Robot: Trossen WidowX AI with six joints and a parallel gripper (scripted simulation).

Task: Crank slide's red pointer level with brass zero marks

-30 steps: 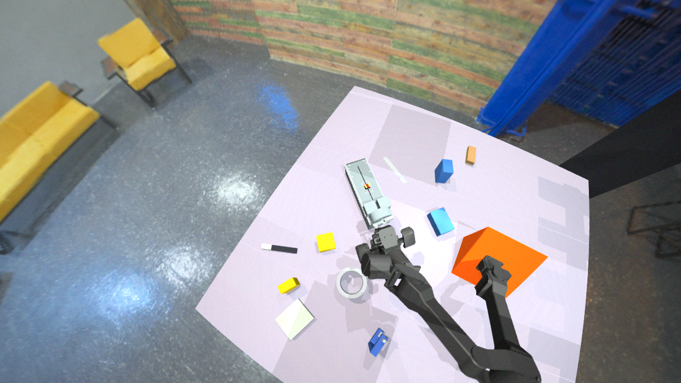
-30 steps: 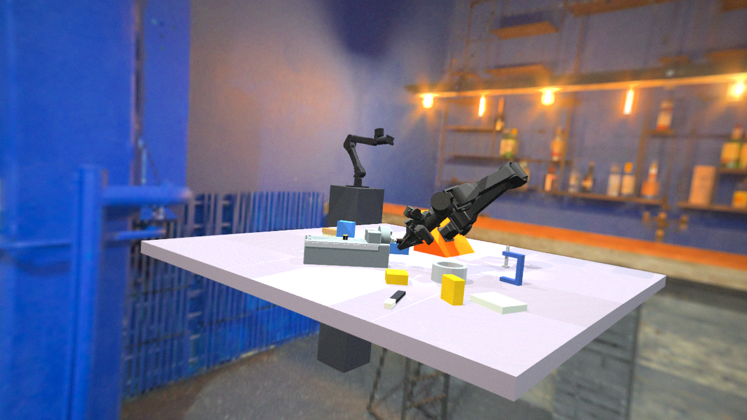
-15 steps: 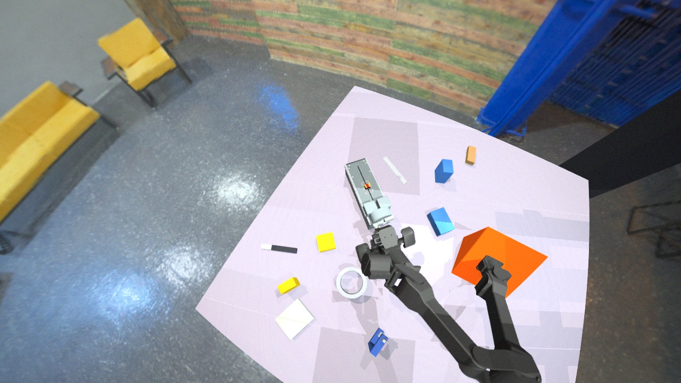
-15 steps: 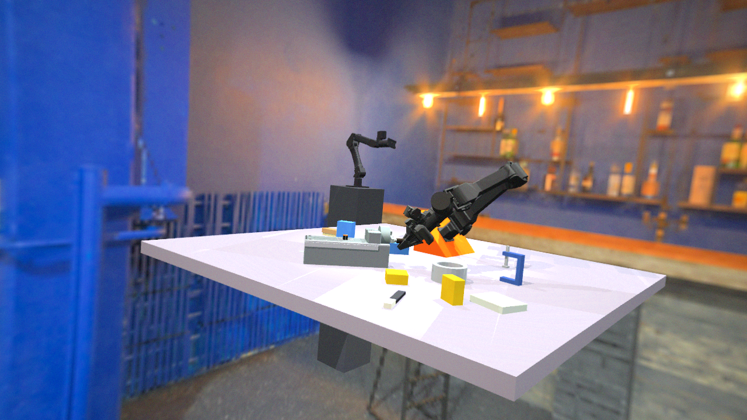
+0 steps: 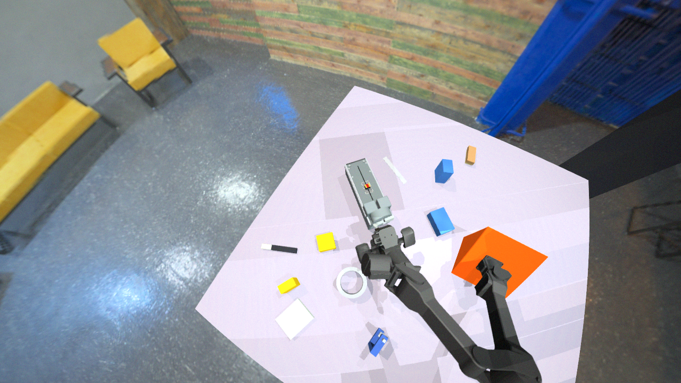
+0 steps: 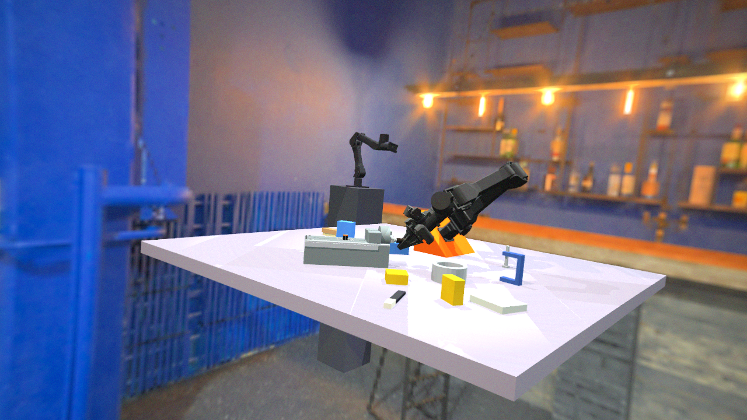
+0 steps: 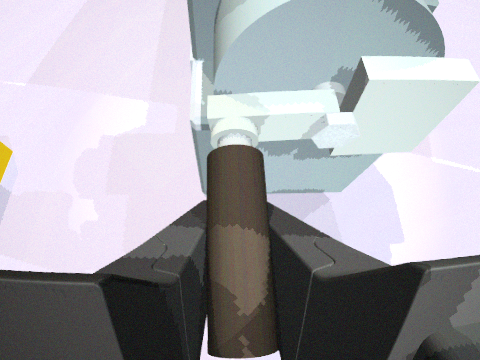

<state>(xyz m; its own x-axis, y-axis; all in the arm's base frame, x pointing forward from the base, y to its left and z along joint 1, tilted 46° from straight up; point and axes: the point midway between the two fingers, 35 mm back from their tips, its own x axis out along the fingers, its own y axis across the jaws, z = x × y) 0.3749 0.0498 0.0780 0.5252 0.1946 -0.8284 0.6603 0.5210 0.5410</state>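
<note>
The brown crank handle is 20 mm above my gripper tip, 10 mm to the left of it and 10 mm behind it. From my gripper tip the other things lie so: metal strip (300 mm to the right, 60 mm below, 50 mm ahead); blue clamp (310 mm to the left, 160 mm behind, 10 mm below); red pointer (130 mm to the right, 110 mm ahead, 20 mm above).
</note>
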